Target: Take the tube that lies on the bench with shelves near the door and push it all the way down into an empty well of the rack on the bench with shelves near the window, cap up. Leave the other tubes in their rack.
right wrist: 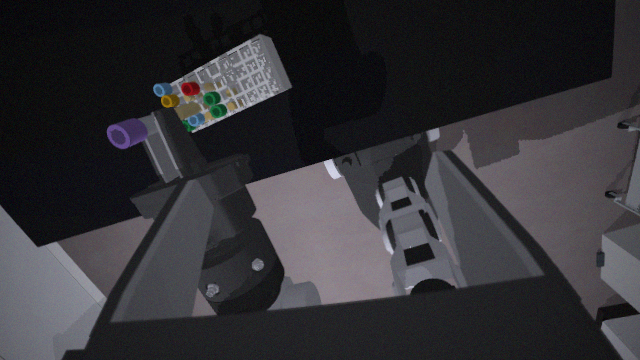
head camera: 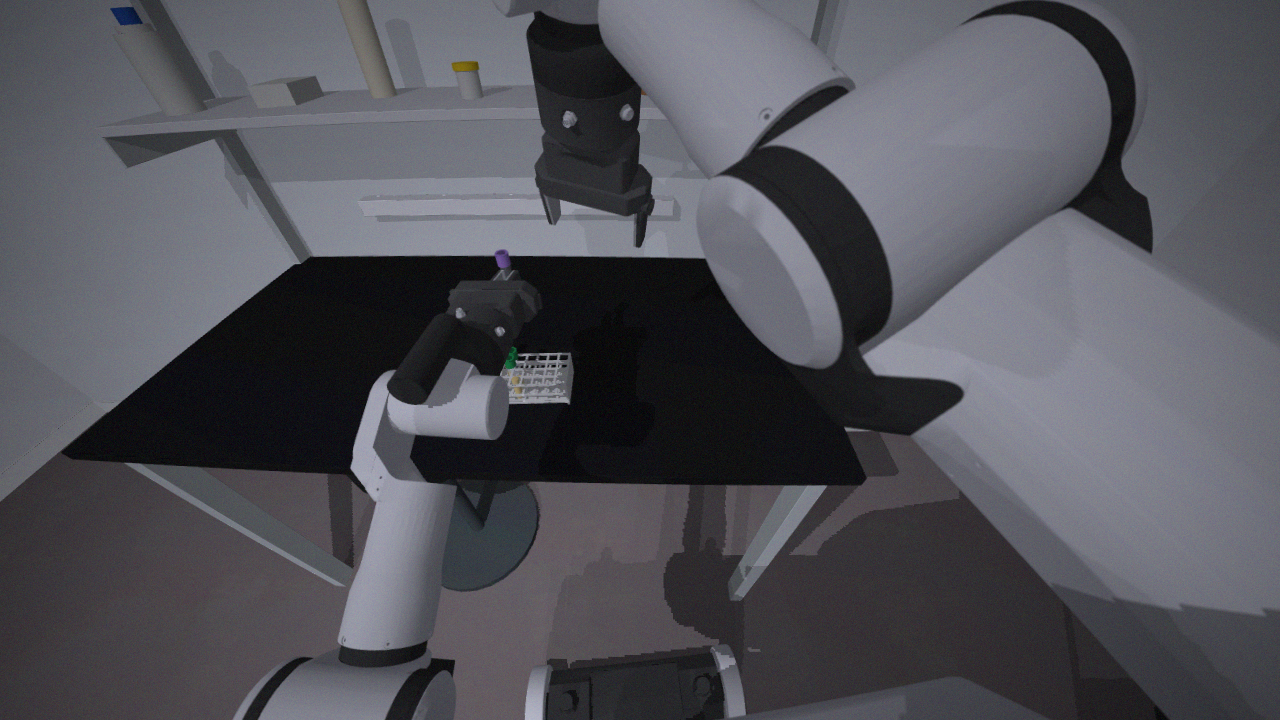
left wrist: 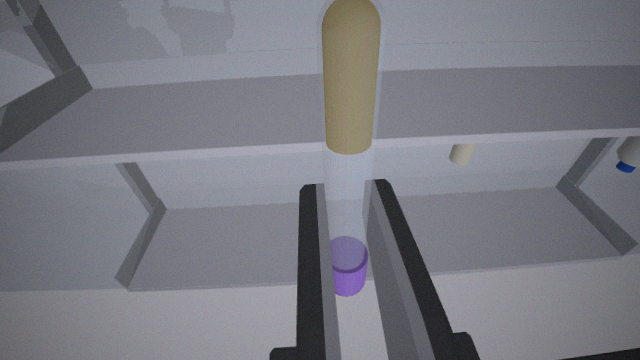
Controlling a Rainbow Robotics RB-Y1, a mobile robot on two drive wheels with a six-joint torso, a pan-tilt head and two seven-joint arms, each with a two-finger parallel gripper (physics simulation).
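Places are measured from the robot's base along level axes (x ahead, y left, z up), in centimetres.
Pixels of known places: left gripper, between the fingertips: point(right wrist: 152, 113) point(head camera: 509, 275) point(left wrist: 344, 198); right gripper, between the fingertips: point(right wrist: 316, 181) point(head camera: 596, 230); robot's base, origin of its link: point(head camera: 635, 700).
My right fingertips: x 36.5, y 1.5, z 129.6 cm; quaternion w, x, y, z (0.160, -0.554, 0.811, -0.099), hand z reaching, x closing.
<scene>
For each thing: its middle in the pictures, then the offset to it from my right fingertips. "spot": a spot on its surface instead. Level surfaces: height alone.
- white rack, a spot on its surface: point(right wrist: 280, 67) point(head camera: 570, 382) spot: dx +8.8, dy +7.7, dz -35.8 cm
- black bench top, height of its surface: dz -38.1 cm
- yellow-lidded jar, a spot on its surface: point(head camera: 467, 82) spot: dx +47.6, dy +24.2, dz +10.5 cm
- pale box, a spot on its surface: point(head camera: 284, 91) spot: dx +52.3, dy +63.1, dz +10.2 cm
My left gripper point(head camera: 506, 274) point(left wrist: 344, 198) point(right wrist: 152, 113) is shut on a clear tube with yellowish contents and a purple cap point(head camera: 502, 258) point(left wrist: 348, 280) point(right wrist: 127, 133). The tube is held cap up above the black bench, just behind the rack in the head view; its exact tilt is hard to tell. The white rack point(head camera: 570, 385) point(right wrist: 280, 67) stands on the bench. Tubes with blue, yellow, red and green caps, such as the red-capped one point(right wrist: 190, 89), stand towards one end; wells at the other end look empty. My right gripper point(head camera: 596, 232) point(right wrist: 316, 181) is open and empty, high above the bench.
The black bench top point(head camera: 268, 376) point(right wrist: 320, 115) carries the rack. A wall shelf point(head camera: 402, 109) point(left wrist: 225, 150) behind it holds a yellow-lidded jar point(head camera: 467, 82), a pale box point(head camera: 284, 91) and tall cylinders. A round stool point(head camera: 496, 546) stands underneath. My right arm covers the head view's right side.
</scene>
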